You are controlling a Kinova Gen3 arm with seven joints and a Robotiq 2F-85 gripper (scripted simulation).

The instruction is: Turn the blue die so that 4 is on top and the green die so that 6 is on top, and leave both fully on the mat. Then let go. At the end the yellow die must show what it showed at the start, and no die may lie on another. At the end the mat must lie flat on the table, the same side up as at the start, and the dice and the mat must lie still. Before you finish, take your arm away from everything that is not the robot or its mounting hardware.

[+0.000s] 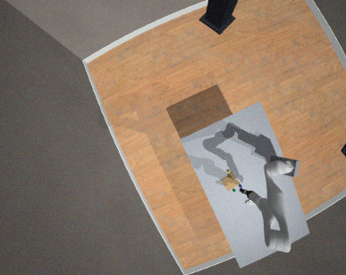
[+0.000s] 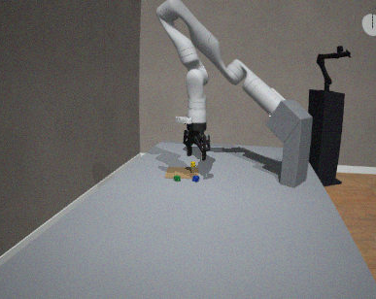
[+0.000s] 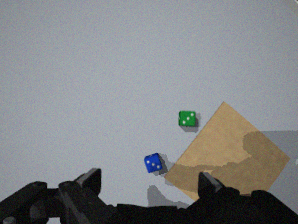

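Now: the blue die 90 mm below my hand. Round my hand: green die 90 mm below, 70 mm ahead, 20 mm to the right; tan mat 110 mm to the right, 100 mm below, 30 mm ahead; yellow die 200 mm to the right, 90 mm below, 30 mm behind.
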